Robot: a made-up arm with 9 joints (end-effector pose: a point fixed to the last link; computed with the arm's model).
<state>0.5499 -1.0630 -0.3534 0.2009 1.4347 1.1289 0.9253 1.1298 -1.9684</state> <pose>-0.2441 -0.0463 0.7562 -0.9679 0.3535 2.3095</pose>
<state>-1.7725 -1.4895 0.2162 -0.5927 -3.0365 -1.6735 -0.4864 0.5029 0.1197</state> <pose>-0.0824 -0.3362 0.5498 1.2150 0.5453 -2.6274</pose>
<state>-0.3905 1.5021 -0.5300 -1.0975 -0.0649 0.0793 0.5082 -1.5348 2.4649</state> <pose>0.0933 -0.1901 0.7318 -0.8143 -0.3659 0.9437</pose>
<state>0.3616 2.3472 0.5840 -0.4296 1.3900 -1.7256 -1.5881 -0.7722 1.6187</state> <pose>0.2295 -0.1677 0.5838 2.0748 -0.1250 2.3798</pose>
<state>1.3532 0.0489 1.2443 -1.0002 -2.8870 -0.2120 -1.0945 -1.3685 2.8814</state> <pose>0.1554 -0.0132 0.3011 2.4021 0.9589 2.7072</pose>
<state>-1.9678 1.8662 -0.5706 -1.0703 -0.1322 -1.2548 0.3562 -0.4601 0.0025</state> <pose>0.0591 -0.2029 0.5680 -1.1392 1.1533 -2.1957</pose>
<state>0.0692 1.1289 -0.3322 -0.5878 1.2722 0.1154 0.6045 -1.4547 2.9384</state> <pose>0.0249 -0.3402 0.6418 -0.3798 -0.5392 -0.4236</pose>
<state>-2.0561 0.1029 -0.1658 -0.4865 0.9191 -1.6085 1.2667 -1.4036 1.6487</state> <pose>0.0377 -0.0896 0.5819 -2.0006 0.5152 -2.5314</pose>
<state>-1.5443 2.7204 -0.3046 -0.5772 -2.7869 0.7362 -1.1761 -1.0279 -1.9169</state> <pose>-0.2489 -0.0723 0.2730 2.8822 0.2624 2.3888</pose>
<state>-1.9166 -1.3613 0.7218 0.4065 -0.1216 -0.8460 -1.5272 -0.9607 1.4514</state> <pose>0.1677 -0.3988 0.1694 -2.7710 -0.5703 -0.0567</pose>
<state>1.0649 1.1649 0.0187 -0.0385 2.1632 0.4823 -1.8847 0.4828 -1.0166</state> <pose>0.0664 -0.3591 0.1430 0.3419 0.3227 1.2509</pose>
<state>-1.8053 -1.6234 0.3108 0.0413 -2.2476 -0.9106 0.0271 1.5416 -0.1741</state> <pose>-0.0403 -0.3140 0.4956 1.4182 0.0115 -2.5419</pose>
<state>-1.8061 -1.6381 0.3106 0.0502 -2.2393 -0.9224 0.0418 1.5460 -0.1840</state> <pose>-0.0418 -0.3165 0.4931 1.4077 -0.0125 -2.5396</pose>
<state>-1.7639 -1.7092 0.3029 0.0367 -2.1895 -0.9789 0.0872 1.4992 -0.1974</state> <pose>-0.0500 -0.3272 0.4860 1.3493 -0.0595 -2.4663</pose>
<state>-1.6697 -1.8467 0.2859 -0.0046 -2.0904 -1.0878 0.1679 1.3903 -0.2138</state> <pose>-0.0646 -0.3460 0.4746 1.2248 -0.1108 -2.2878</pose>
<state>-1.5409 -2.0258 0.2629 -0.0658 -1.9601 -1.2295 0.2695 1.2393 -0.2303</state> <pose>-0.0794 -0.3681 0.4625 1.0507 -0.1196 -2.0157</pose>
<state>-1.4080 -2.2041 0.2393 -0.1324 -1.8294 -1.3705 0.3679 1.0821 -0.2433</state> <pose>-0.0880 -0.3878 0.4531 0.8803 -0.0604 -1.7191</pose>
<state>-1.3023 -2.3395 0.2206 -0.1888 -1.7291 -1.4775 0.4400 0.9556 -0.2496</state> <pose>-0.0896 -0.4010 0.4476 0.7649 0.0310 -1.4849</pose>
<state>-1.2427 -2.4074 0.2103 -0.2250 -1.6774 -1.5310 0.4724 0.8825 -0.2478</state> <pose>-0.0874 -0.4067 0.4457 0.7169 0.0954 -1.3600</pose>
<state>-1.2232 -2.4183 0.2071 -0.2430 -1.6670 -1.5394 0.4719 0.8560 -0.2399</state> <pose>-0.0846 -0.4071 0.4462 0.7153 0.1150 -1.3277</pose>
